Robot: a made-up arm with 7 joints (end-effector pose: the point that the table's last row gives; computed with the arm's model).
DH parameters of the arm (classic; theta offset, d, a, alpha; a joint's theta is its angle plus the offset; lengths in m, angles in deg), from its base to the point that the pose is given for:
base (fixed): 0 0 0 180
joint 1: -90 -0.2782 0.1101 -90
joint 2: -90 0.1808 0.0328 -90
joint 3: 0 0.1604 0.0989 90
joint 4: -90 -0.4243 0.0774 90
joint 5: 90 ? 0.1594 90
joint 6: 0 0.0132 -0.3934 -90
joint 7: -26.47 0 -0.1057 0
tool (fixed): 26.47 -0.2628 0 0
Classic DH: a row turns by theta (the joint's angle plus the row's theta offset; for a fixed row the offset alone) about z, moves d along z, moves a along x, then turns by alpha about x.
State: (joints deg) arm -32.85 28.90 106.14 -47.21 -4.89 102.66 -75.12
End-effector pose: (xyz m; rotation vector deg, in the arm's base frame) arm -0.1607 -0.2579 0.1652 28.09 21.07 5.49
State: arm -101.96 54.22 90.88 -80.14 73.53 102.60 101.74
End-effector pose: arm 0.2972 -0.3346 0.0674 -99.69 -10.31 -29.32
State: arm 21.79 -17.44 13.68 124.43 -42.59 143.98 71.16
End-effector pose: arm 0.3574 0.6100 -0.3838 -41.48 -25.93 -65.56
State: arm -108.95 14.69 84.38 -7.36 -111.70 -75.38 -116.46
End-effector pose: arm -0.2538 -0.0547 0.5933 -94.40 -54.19 -126.64
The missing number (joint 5, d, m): -0.2457
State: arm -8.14 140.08 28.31 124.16 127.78 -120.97 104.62
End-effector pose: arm -0.2808 0.1265 0.1803 18.01 -164.61 64.51
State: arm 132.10 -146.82 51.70 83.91 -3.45 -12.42 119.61
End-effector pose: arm 0.2077 0.4991 -0.2970 18.77 51.49 -69.21
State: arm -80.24 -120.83 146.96 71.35 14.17 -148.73 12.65
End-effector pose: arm -0.0587 0.1984 0.3471 74.77 108.89 -17.89
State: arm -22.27 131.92 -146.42 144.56 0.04 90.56 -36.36
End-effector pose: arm -0.0890 0.0166 0.9685 -53.01 42.26 -4.82
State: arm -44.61 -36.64 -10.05 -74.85 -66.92 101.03 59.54
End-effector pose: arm 0.0904 -0.3101 0.8117 114.02 89.85 -12.55
